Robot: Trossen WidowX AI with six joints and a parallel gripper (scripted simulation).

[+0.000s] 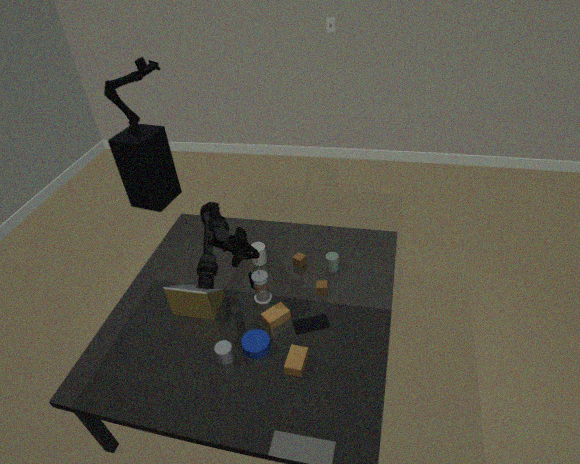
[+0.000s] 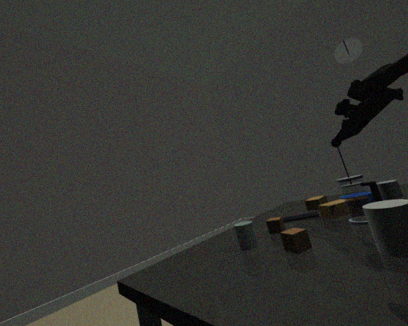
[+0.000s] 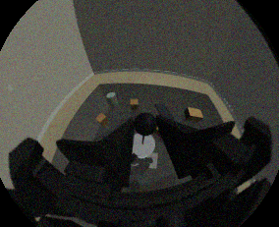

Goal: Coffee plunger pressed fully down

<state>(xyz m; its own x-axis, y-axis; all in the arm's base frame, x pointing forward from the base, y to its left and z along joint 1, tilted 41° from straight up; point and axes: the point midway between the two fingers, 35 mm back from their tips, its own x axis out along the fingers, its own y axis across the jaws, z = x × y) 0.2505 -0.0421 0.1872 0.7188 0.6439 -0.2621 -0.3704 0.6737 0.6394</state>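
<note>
Right now my gripper tip is 14 cm above the coffee press and 2 cm past it. From my gripper tip the other things lie so: blue disc 27 cm to the right, 25 cm below, 9 cm ahead; then white cup 23 cm to the left, 23 cm below, 14 cm behind.
</note>
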